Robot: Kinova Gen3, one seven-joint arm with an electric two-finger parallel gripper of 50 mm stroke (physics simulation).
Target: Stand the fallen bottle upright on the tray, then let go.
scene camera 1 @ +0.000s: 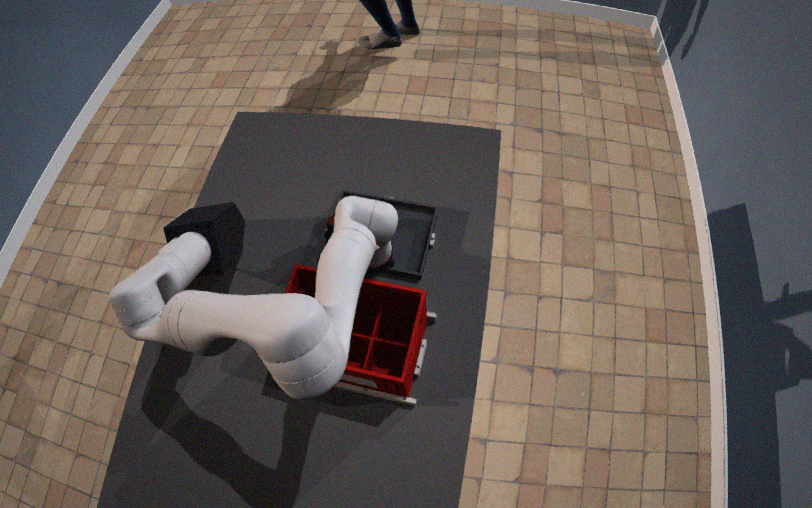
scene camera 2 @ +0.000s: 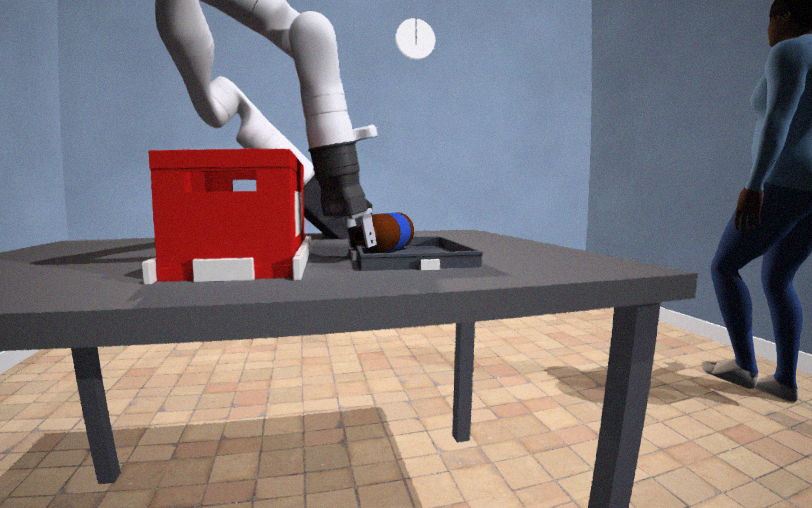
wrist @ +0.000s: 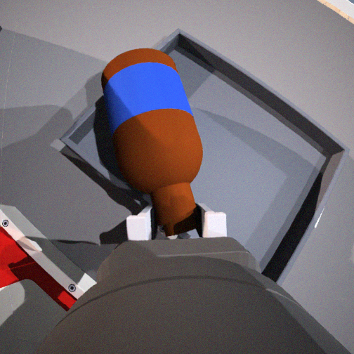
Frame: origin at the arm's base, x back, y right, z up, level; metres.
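Seen in the pictures: gripper, between the fingertips: (scene camera 2: 363,245); arm's base, origin of its link: (scene camera 1: 193,250) (scene camera 2: 305,180).
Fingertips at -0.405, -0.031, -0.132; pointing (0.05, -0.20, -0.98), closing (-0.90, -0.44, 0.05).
Pixels of each thing's middle, then the offset from my fingertips to it, as dx, dy, dz. Level surfaces: height alone.
- brown bottle with a blue band, middle of its body: (scene camera 2: 380,232) +0.040, -0.049, +0.018
- grey tray, middle of its body: (scene camera 2: 408,250) (scene camera 1: 379,232) -0.011, -0.084, -0.011
- tall red crate with compartments, middle of its body: (scene camera 2: 243,211) (scene camera 1: 352,334) +0.032, +0.200, +0.064
- dark table, height of its surface: dz -0.024
The brown bottle with a blue band (scene camera 2: 388,231) (wrist: 157,145) lies on its side over the grey tray (scene camera 2: 389,261) (wrist: 265,89) (scene camera 1: 426,239). In the wrist view its base points to the upper left and its neck toward the gripper. In scene camera 1 the arm hides most of the bottle. My gripper (wrist: 175,215) (scene camera 2: 361,233) is shut on the bottle's neck, with one finger on each side. In scene camera 2 the gripper comes down at a slant at the tray's left end, and the near finger covers part of the neck.
A tall red crate with compartments (scene camera 1: 388,283) (scene camera 2: 224,230) (wrist: 47,287) stands close beside the tray, with white blocks at its foot. The arm's black base (scene camera 1: 230,233) stands on the dark table (scene camera 1: 359,149) (scene camera 2: 538,269). A person (scene camera 1: 383,29) (scene camera 2: 772,179) stands beyond the table.
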